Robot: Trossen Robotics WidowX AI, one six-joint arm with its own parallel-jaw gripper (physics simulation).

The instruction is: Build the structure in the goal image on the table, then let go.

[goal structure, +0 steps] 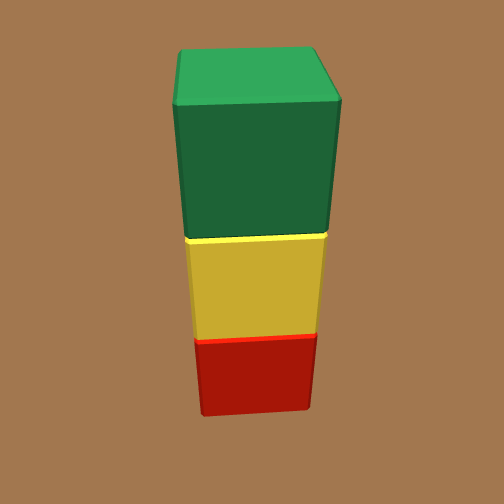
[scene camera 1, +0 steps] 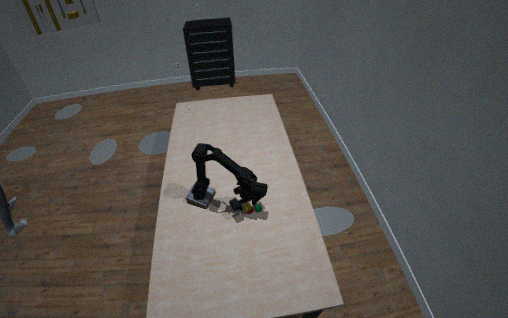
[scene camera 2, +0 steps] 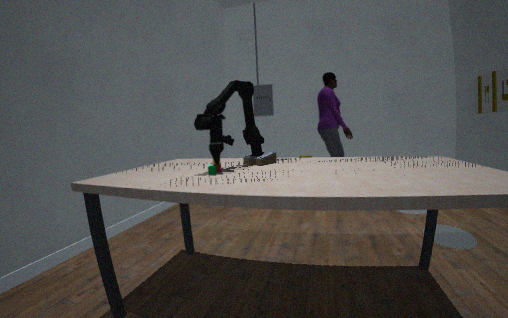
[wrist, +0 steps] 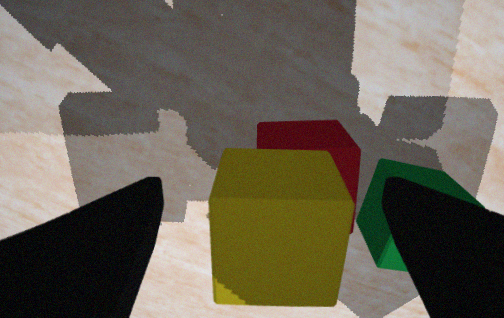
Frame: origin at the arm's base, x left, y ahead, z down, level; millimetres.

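Where they show: gripper, fingertip midpoint: [scene camera 1: 247, 207] [scene camera 2: 217, 163] [wrist: 274, 191]; arm's base, origin of the base link: [scene camera 1: 199, 195] [scene camera 2: 257, 154].
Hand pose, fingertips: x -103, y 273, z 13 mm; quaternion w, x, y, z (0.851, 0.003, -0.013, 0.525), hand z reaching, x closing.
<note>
Things, the pixels of their centre, and the offset from my fingertips. Level surfaces: height alone.
- yellow cube, body centre: [wrist: 276, 223] [scene camera 1: 247, 207] dx -3, dy +2, dz -13 mm
- red cube, body centre: [wrist: 302, 175] [scene camera 2: 217, 168] [scene camera 1: 249, 209] dx +2, dy +12, dz +20 mm
- green cube, body centre: [wrist: 414, 216] [scene camera 2: 212, 170] [scene camera 1: 258, 208] dx +7, dy +63, dz +20 mm
- table, its level: dz +36 mm
A yellow cube [scene camera 1: 247, 206] [wrist: 280, 240] sits between my fingers, apart from both, in the wrist view. It appears to rest on a red cube [scene camera 1: 250, 211] [scene camera 2: 218, 168] [wrist: 305, 134], whose far edge and right side show past it. A green cube [scene camera 1: 258, 206] [scene camera 2: 212, 170] [wrist: 372, 212] stands on the table [scene camera 1: 225, 270] [scene camera 2: 300, 188] beside the red one, with a narrow gap in the wrist view. My gripper [scene camera 1: 245, 203] [wrist: 274, 191] is open and points down around the yellow cube; its right finger partly hides the green cube.
The arm's base [scene camera 1: 201, 197] [scene camera 2: 260, 159] stands on the table, to the left of the cubes in scene camera 1. A dark drawer cabinet [scene camera 1: 210, 52] stands by the wall beyond the table. A person in purple [scene camera 2: 329, 110] stands behind the table in scene camera 2.
</note>
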